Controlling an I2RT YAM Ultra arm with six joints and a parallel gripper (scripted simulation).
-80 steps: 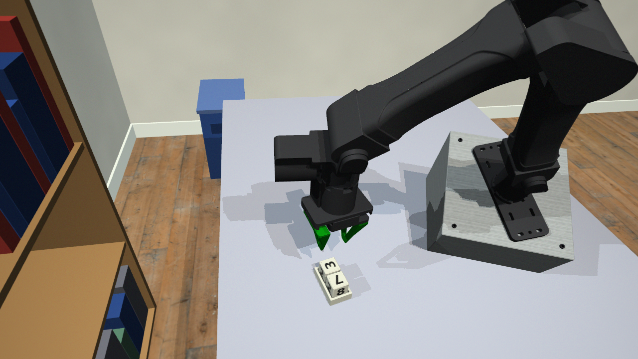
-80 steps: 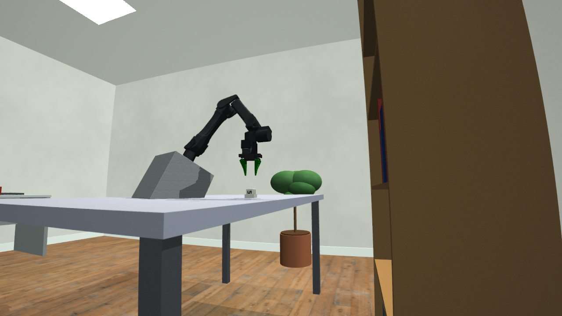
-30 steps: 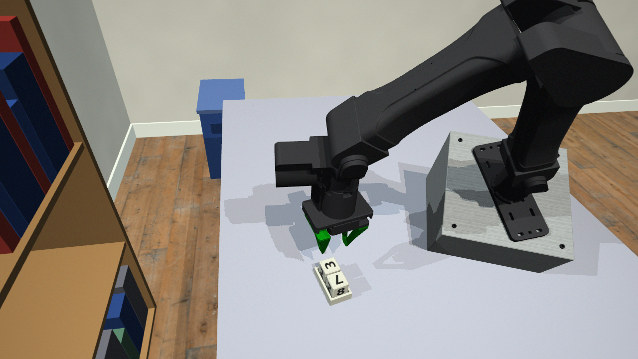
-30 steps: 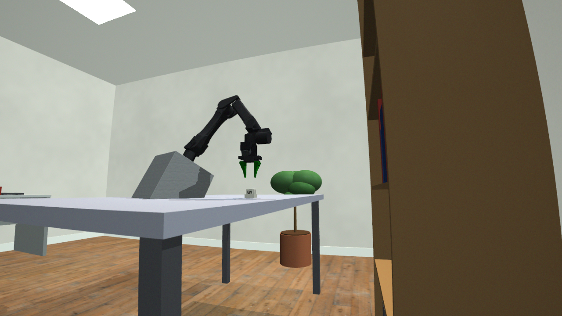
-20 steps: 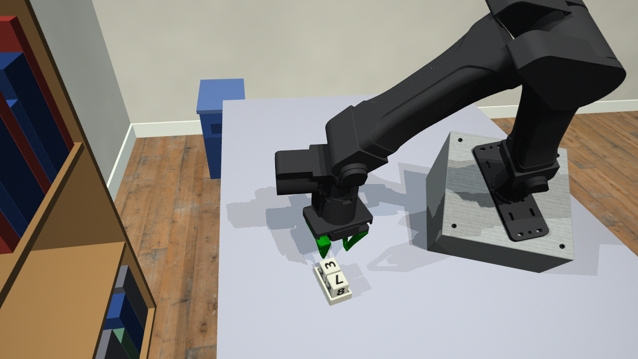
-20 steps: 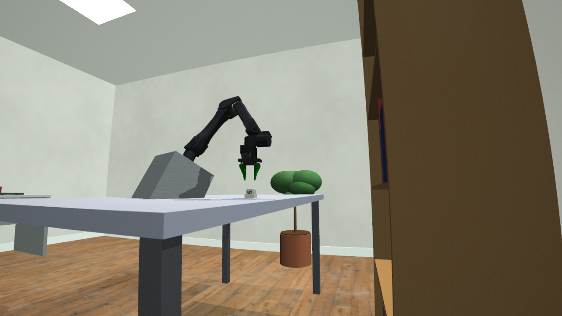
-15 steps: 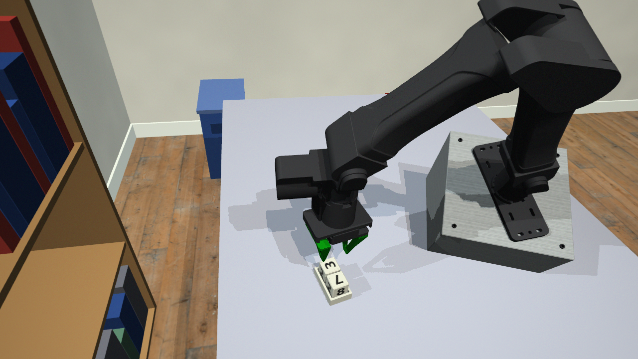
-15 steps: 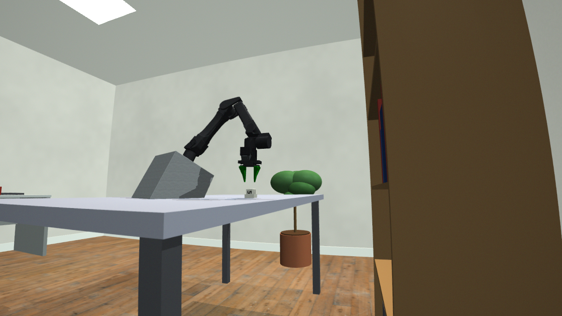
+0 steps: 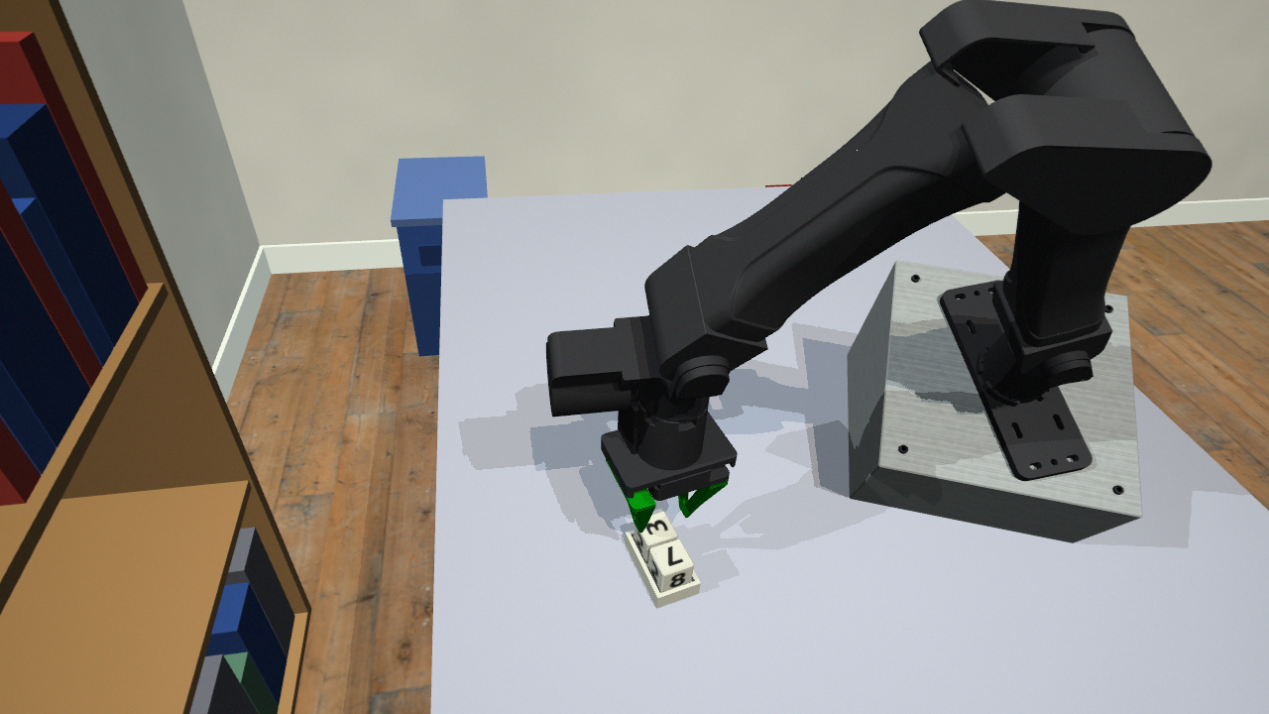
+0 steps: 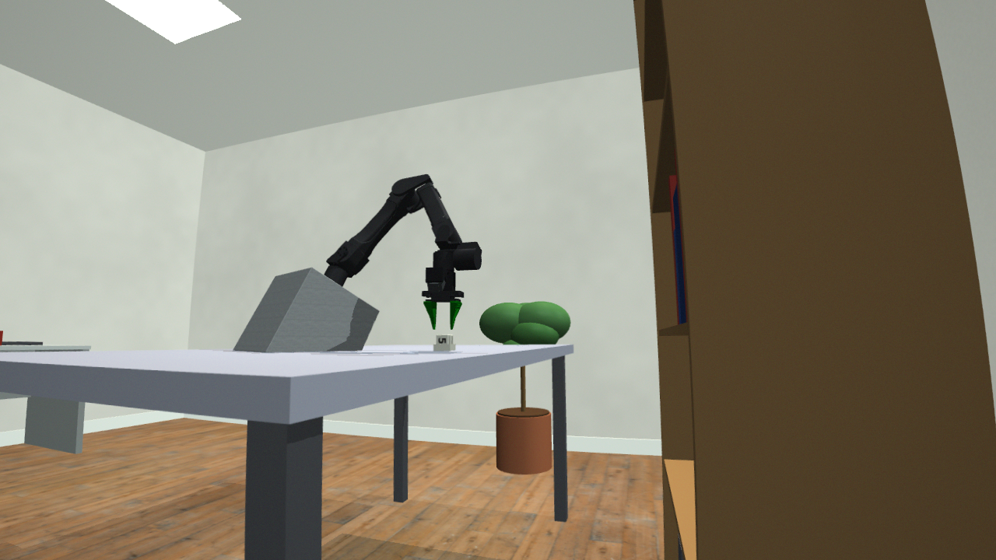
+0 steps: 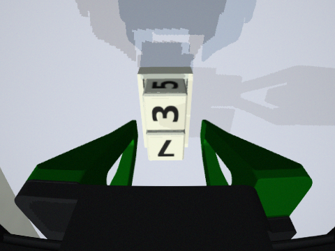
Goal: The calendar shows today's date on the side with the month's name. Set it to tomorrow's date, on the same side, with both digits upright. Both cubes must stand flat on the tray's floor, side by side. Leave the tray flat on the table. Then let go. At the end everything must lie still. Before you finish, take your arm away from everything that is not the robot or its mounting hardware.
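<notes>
Now: hand 10 mm to the right of the tray and 50 mm above it.
</notes>
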